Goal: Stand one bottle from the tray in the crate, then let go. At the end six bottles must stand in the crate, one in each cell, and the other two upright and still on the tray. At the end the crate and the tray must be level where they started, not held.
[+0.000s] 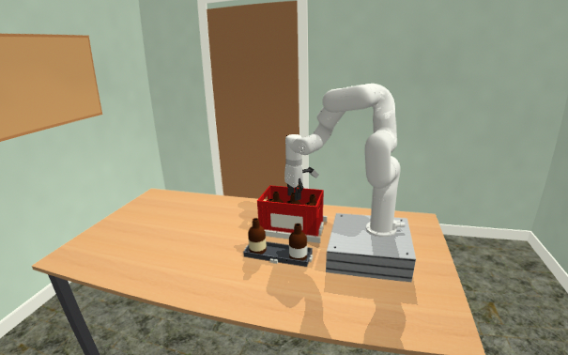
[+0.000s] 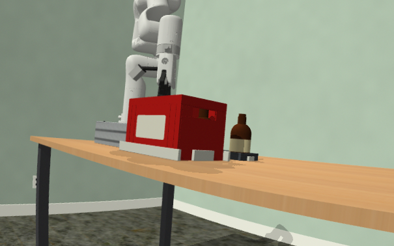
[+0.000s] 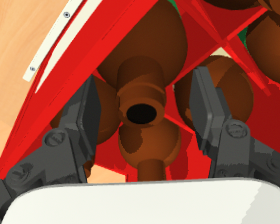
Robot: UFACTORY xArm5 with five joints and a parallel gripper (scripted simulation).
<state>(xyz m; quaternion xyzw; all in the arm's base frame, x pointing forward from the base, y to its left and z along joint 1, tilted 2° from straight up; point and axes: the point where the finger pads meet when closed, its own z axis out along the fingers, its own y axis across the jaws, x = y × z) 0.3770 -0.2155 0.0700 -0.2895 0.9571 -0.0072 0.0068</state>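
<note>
Now: the red crate 1 cm ahead of my hand, 4 cm to the left of it and 8 cm below it. Round my hand: dark tray: 5 cm ahead, 27 cm to the left, 15 cm below.
</note>
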